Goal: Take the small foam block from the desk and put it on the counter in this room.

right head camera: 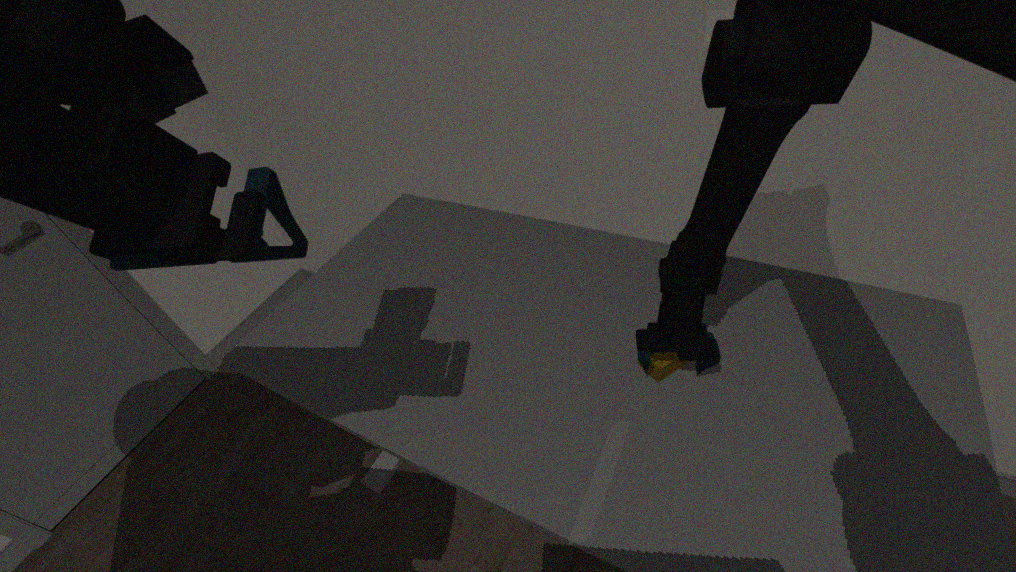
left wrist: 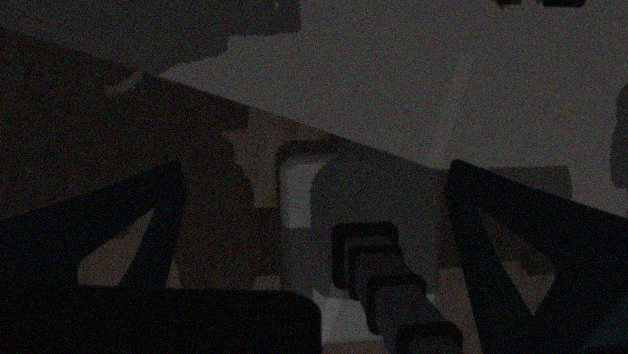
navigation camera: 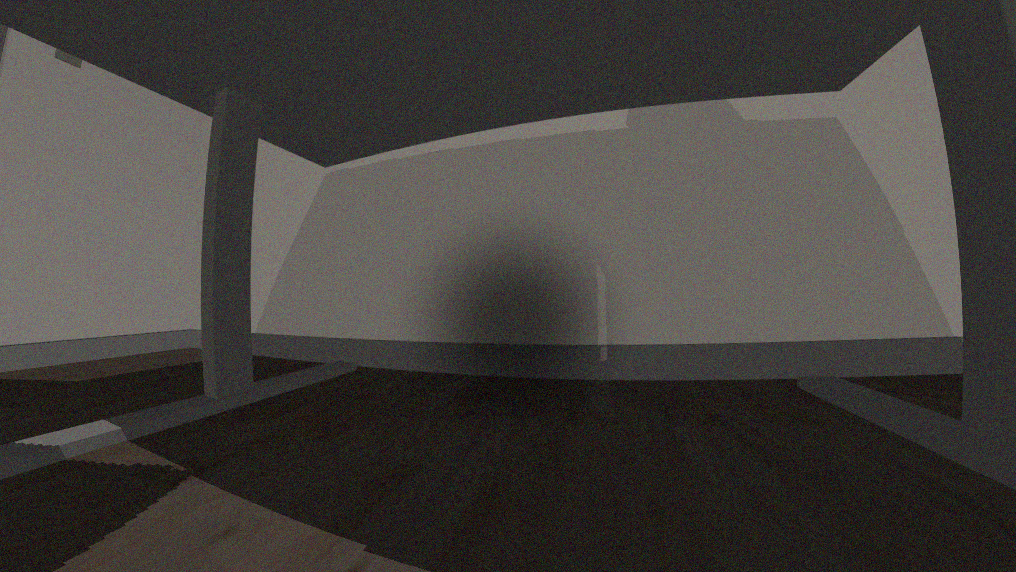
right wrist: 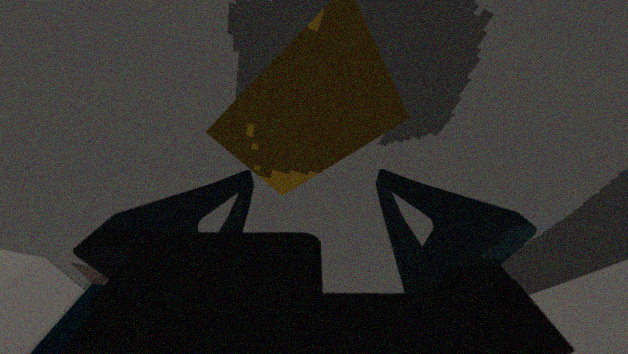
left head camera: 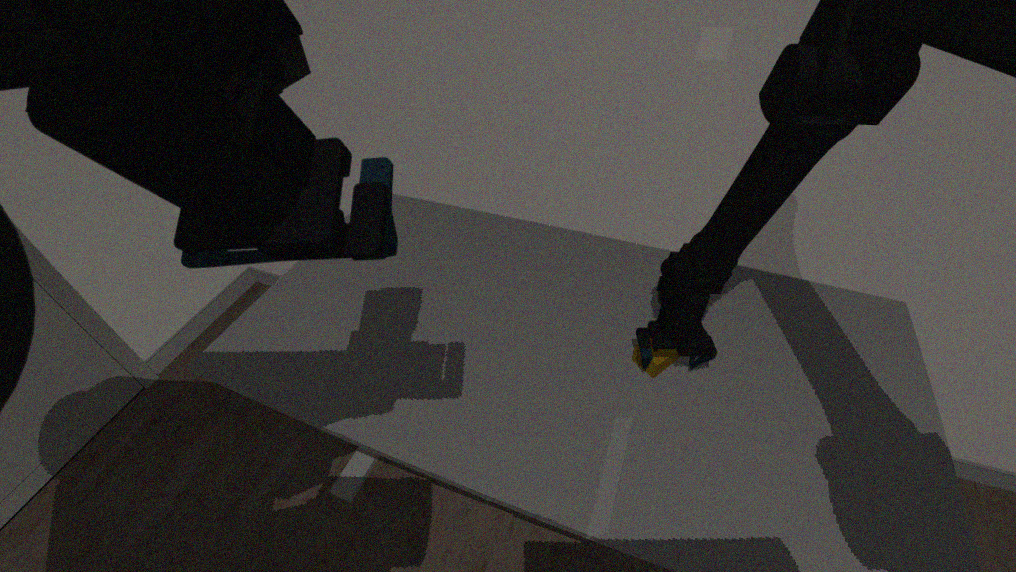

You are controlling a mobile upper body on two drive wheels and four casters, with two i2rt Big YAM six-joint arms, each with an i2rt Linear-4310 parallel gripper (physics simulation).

Labels:
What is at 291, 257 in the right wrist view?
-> My right gripper.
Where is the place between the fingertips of my left gripper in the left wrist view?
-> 315, 175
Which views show my left gripper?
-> The right head camera view, the left wrist view and the left head camera view only.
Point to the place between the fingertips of my right gripper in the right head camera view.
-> At 671, 371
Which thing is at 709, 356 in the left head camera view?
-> My right gripper.

